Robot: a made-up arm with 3 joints.
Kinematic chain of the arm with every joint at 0, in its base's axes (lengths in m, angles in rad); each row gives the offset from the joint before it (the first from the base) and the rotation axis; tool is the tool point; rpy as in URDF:
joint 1: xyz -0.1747 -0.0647 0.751 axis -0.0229 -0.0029 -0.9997
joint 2: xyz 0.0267 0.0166 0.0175 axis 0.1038 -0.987 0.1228
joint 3: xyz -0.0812 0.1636 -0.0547 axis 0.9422 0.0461 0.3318
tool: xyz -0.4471 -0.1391 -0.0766 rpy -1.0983 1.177 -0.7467
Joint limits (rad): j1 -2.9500..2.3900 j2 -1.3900..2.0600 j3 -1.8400..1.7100
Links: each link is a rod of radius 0.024 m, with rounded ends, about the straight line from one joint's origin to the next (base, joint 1, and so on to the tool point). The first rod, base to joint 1, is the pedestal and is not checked.
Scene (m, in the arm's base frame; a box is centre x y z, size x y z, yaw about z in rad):
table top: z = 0
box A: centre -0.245 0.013 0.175 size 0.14 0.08 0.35 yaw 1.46
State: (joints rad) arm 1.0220 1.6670 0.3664
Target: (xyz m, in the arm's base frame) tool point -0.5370 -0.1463 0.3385
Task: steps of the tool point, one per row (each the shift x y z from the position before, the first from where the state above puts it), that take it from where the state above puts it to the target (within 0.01 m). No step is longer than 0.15 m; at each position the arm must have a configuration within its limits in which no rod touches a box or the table.
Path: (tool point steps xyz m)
1: -0.0670 0.0487 -0.0308
2: -0.0375 0.0672 -0.0190
3: -0.0044 0.0722 -0.0076
4: 0.0273 0.0640 0.0028
5: -0.0490 0.1034 0.0252
6: -0.0860 0.0749 0.0396
7: -0.1093 0.0349 0.0521
8: -0.1158 -0.0102 0.0628
9: -0.1054 -0.0538 0.0711
10: -0.0275 -0.0890 -0.0285
11: -0.0035 -0.0836 -0.0324
12: 0.0161 -0.0718 -0.0353
13: 0.0297 -0.0550 -0.0363

